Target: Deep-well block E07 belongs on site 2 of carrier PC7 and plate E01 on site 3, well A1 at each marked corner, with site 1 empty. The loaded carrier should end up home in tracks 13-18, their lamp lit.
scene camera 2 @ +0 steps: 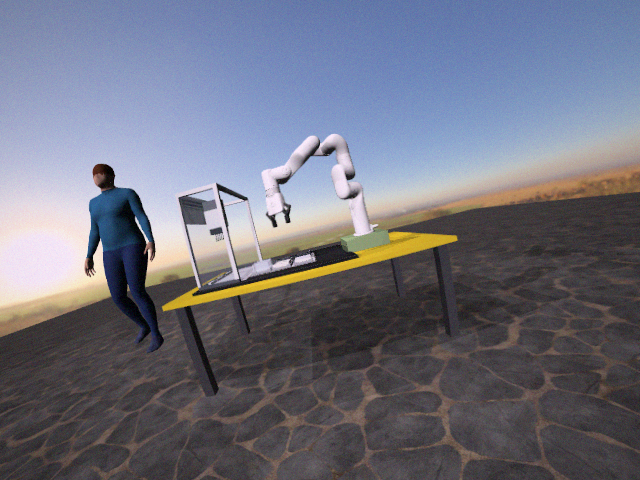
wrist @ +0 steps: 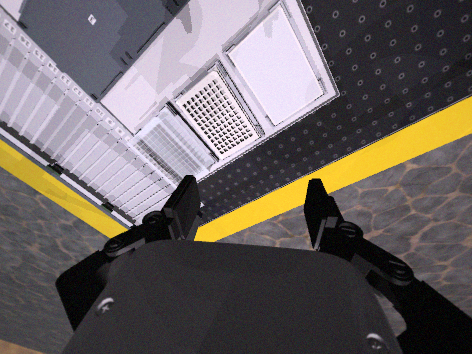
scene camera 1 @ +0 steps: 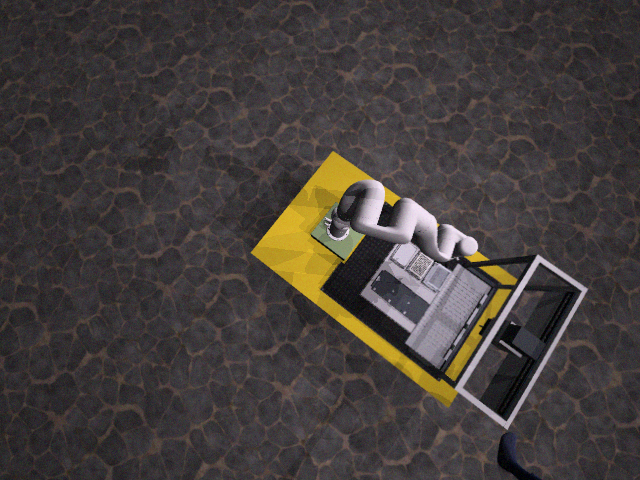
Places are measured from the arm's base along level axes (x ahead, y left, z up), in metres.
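Where they show: gripper, between the fingertips: [scene camera 2: 281, 225] [wrist: 250, 191]; arm's base, origin of its link: [scene camera 2: 363, 233].
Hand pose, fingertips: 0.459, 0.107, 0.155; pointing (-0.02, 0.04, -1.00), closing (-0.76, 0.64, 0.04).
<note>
Each offset is from my fingertips to the top centre of the thing, as dx, dy, dz. Level surfaces: height alone.
My gripper [scene camera 2: 280, 223] [wrist: 250, 191] is open and empty, high above the table; the arm hides it in the top view. Carrier PC7 @(+0.025, -0.249, -0.187) [scene camera 1: 397, 295] [wrist: 95, 45] lies dark grey on the pale tray, partly shown in the wrist view, with bare sites there. Beside it stand three pieces in a row: a clear plate @(+0.149, -0.054, -0.163) [scene camera 1: 437, 277] [wrist: 172, 145] nearest the tracks, a white block with square wells @(+0.043, -0.038, -0.191) [scene camera 1: 420, 265] [wrist: 226, 121] in the middle, and a plain white-topped piece @(-0.068, -0.027, -0.191) [scene camera 1: 404, 255] [wrist: 277, 65] at the far end. Their labels cannot be read.
The grooved track deck @(dz -0.217) [scene camera 1: 454, 310] [wrist: 90, 160] adjoins the tray. A tall white-edged frame [scene camera 1: 562, 272] [scene camera 2: 221, 232] with a hanging head [scene camera 1: 528, 343] [scene camera 2: 215, 230] stands at the table's end. A person [scene camera 2: 117, 219] stands beyond it. The yellow table @(dz -0.230) [scene camera 1: 289, 248] [scene camera 2: 423, 242] bears a black perforated mat @(dz -0.217) [wrist: 380, 55].
</note>
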